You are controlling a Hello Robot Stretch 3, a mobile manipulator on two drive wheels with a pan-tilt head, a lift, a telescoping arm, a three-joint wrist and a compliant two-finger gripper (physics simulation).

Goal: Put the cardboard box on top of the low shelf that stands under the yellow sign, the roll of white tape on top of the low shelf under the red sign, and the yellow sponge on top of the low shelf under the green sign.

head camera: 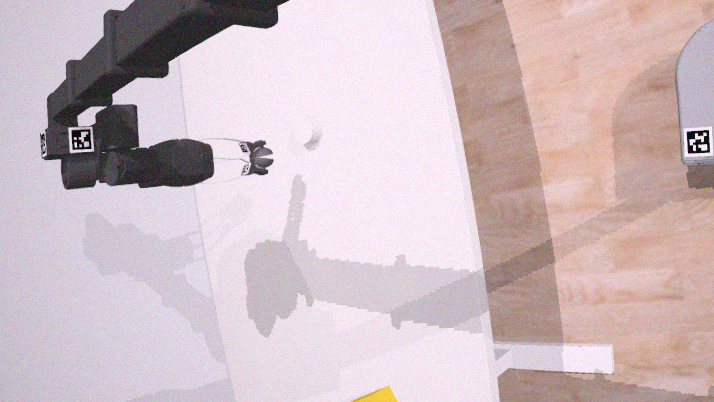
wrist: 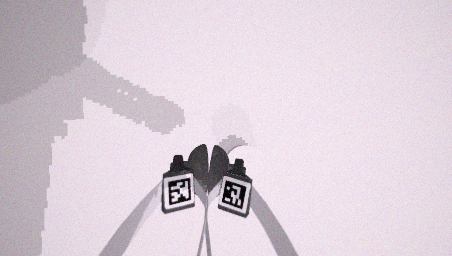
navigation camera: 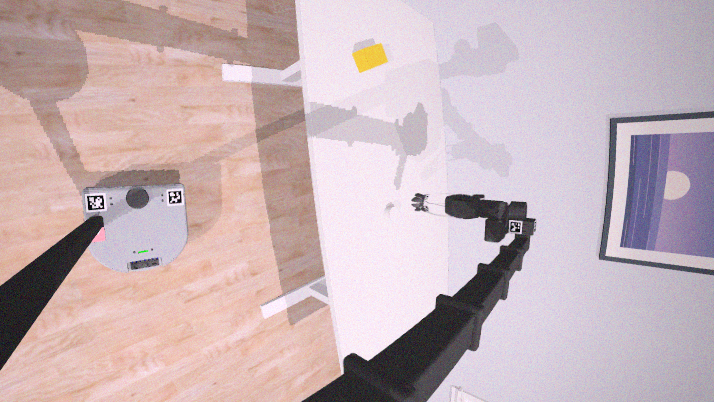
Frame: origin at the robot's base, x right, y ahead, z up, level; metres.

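Where they show: gripper, fingertip midpoint: (head camera: pixel 269 157) (navigation camera: pixel 413 201); robot's base, origin of the base link: (navigation camera: pixel 137 197).
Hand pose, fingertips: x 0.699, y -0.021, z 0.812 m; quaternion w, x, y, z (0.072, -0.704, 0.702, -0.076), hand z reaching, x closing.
Observation:
Things, the pixels of their top centre, and the offset from my fingertips. Level surfaces: height alone.
- white tape, middle of its top: (head camera: pixel 302 129) (navigation camera: pixel 393 214) dx -0.010, dy -0.045, dz -0.068 m
- white table, its level: dz -0.092 m
- yellow sponge, middle of its top: (navigation camera: pixel 376 55) dx -0.119, dy +0.450, dz -0.047 m
- wooden floor, its level: dz -0.812 m
The roll of white tape (head camera: pixel 315 132) (navigation camera: pixel 389 207) (wrist: pixel 239 147) rests on the white table (head camera: pixel 400 175) (navigation camera: pixel 380 285). It is hard to see, white against white. My gripper (head camera: pixel 263 156) (navigation camera: pixel 419 202) (wrist: pixel 208 162) is shut with its fingertips together and nothing between them. It is on the wall side of the tape, a short gap away in the head view. In the wrist view the roll's faint curved edge shows just beyond the fingertips. The yellow sponge (head camera: pixel 379 395) (navigation camera: pixel 370 57) lies farther along the same table. The cardboard box, the low shelves and the signs do not show.
My arm (head camera: pixel 150 40) (navigation camera: pixel 425 335) reaches over the table to the wall side. A wall (navigation camera: pixel 550 325) with a framed picture (navigation camera: pixel 614 190) runs behind the table. White table feet (head camera: pixel 585 357) (navigation camera: pixel 237 73) stick out over the wooden floor (head camera: pixel 625 250) (navigation camera: pixel 200 325). My base (navigation camera: pixel 140 230) stands on the floor.

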